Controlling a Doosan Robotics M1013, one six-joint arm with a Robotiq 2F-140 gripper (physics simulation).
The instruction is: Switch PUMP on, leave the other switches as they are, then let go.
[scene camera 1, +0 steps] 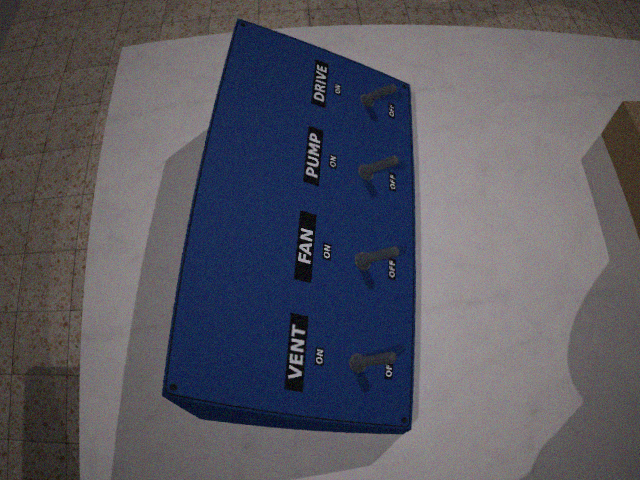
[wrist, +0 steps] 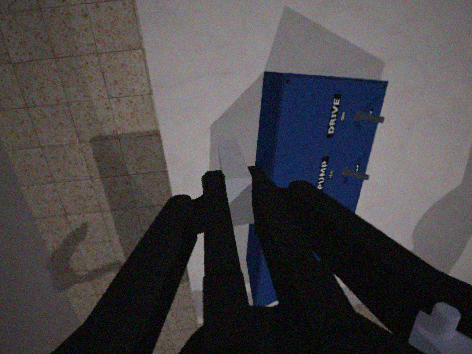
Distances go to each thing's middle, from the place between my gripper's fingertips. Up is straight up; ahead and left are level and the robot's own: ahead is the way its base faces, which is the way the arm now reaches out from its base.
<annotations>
My gripper is now 340 mm above the blue switch panel (scene camera 1: 274,305), 200 mm to the right of it and 190 mm past it.
</annotations>
